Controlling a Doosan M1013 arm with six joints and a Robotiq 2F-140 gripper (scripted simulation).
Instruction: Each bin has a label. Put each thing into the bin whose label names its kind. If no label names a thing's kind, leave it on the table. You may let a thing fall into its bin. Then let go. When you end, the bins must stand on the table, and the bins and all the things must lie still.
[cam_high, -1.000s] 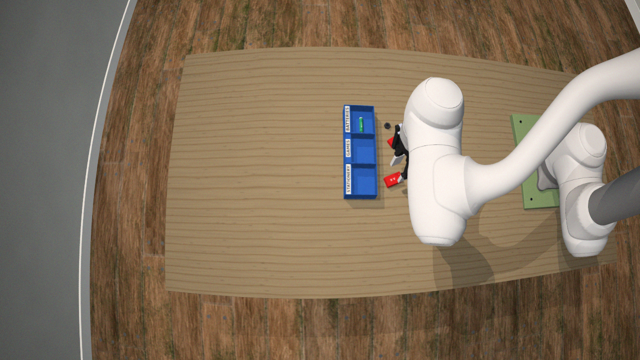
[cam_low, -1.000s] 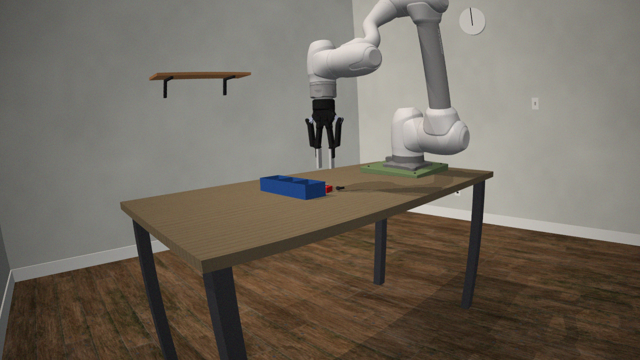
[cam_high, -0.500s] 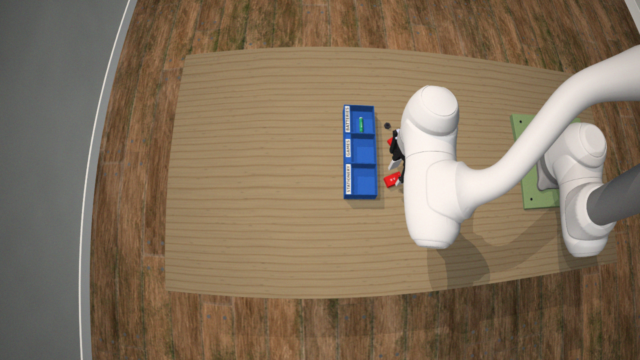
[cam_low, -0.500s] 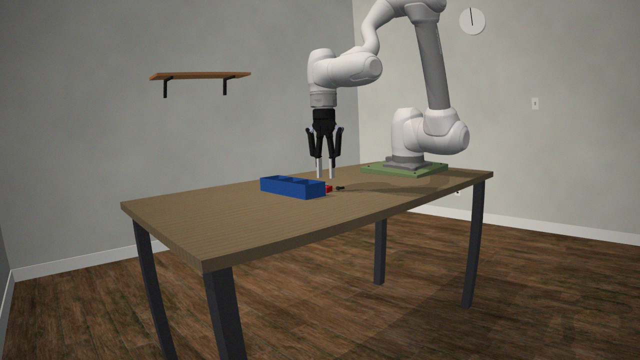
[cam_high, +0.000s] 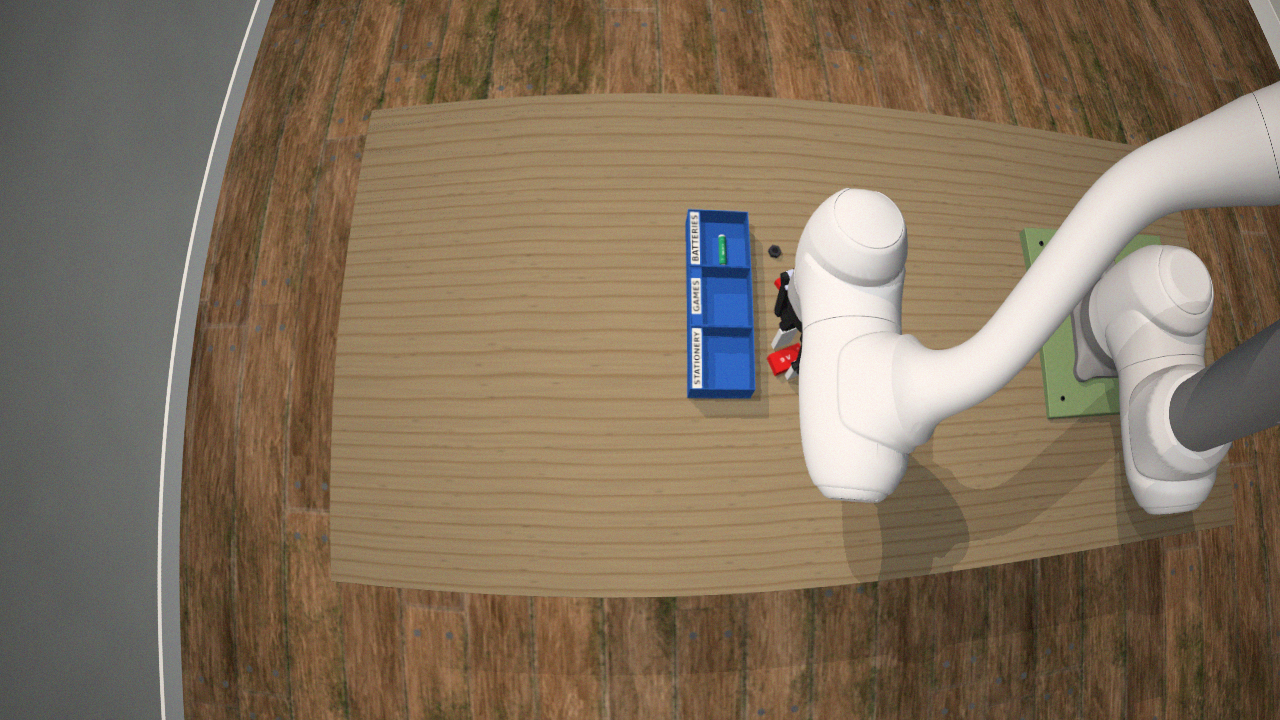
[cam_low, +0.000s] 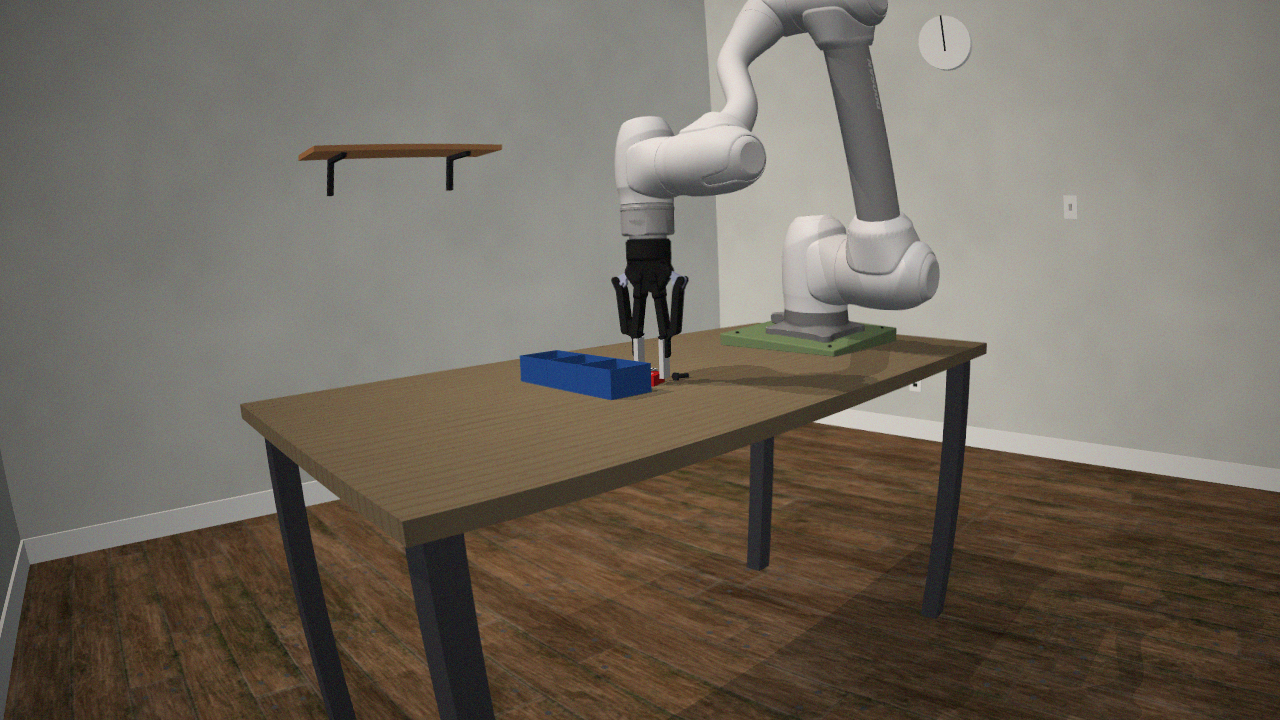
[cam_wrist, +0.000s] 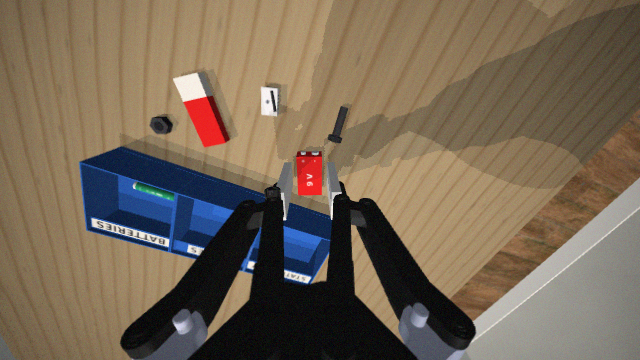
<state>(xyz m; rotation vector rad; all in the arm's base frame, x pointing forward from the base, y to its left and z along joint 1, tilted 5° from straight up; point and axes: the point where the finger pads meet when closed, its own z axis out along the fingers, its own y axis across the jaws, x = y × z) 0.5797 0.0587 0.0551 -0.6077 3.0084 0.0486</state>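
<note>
The red 9V battery is 3 cm below my hand and 1 cm behind it. Also, from my hand: white eraser (12 cm to the right, 4 cm below, 3 cm behind); then black bolt (5 cm behind, 4 cm below, 1 cm to the left); then white tile (6 cm to the right, 6 cm behind, 4 cm below).
</note>
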